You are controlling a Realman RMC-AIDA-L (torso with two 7-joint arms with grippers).
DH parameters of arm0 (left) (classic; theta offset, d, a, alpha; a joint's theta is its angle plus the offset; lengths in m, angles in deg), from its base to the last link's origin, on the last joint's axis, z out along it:
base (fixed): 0 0 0 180
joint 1: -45.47 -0.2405 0 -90
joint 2: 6.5 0 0 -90
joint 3: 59.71 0.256 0 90
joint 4: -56.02 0 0 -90
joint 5: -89.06 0.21 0 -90
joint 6: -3.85 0 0 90
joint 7: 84.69 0.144 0 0
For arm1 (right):
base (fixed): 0 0 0 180
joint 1: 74.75 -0.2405 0 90
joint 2: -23 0 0 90
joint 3: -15.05 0.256 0 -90
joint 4: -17.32 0 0 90
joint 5: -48.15 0.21 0 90
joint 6: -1.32 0 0 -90
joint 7: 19.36 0.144 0 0
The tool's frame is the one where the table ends.
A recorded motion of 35 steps. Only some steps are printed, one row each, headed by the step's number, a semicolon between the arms.
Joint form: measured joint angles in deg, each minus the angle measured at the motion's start. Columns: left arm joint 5, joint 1, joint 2, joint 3, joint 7, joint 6, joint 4; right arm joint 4, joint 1, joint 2, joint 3, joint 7, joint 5, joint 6.
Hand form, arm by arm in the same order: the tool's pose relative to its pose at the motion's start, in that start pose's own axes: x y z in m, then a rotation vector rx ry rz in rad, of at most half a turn. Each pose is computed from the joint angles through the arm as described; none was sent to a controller.
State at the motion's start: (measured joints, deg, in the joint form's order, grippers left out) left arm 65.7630 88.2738 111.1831 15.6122 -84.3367 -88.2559 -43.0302; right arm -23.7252 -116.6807 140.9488 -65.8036 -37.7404 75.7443 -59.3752
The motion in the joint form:
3: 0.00 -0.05 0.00 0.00 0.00 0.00 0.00; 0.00 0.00 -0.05 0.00 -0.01 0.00 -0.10
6: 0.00 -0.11 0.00 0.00 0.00 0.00 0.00; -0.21 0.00 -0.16 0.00 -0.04 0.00 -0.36
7: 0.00 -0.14 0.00 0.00 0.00 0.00 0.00; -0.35 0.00 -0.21 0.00 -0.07 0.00 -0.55
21: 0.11 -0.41 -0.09 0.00 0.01 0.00 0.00; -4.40 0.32 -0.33 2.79 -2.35 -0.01 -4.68
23: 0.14 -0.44 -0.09 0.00 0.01 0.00 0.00; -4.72 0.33 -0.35 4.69 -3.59 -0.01 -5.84
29: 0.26 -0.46 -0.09 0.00 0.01 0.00 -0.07; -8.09 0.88 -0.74 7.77 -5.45 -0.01 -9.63
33: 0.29 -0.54 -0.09 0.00 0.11 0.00 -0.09; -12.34 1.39 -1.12 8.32 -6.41 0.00 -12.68
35: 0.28 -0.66 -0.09 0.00 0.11 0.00 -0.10; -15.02 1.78 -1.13 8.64 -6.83 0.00 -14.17
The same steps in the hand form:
3: -0.0003 -0.0002 0.0001 0.0002 -0.0005 -0.0006; 0.0002 -0.0004 -0.0002 0.0003 0.0015 0.0000
6: -0.0006 -0.0004 0.0002 0.0005 -0.0012 -0.0014; -0.0002 -0.0009 -0.0012 0.0009 0.0021 -0.0016
7: -0.0007 -0.0006 0.0002 0.0006 -0.0015 -0.0018; -0.0004 -0.0011 -0.0017 0.0009 0.0028 -0.0030
21: -0.0021 -0.0024 0.0004 0.0053 -0.0042 -0.0048; -0.0077 -0.0008 -0.0160 -0.0263 -0.0109 -0.0248
23: -0.0022 -0.0026 0.0004 0.0060 -0.0045 -0.0053; -0.0077 -0.0032 -0.0191 -0.0403 -0.0116 -0.0200
29: -0.0022 -0.0029 0.0002 0.0082 -0.0036 -0.0051; -0.0106 -0.0085 -0.0328 -0.0610 -0.0233 -0.0226
33: -0.0026 -0.0033 0.0003 0.0091 -0.0042 -0.0043; -0.0163 -0.0093 -0.0472 -0.0612 -0.0409 -0.0549
35: -0.0032 -0.0037 0.0004 0.0095 -0.0054 -0.0057; -0.0197 -0.0086 -0.0554 -0.0612 -0.0570 -0.0720

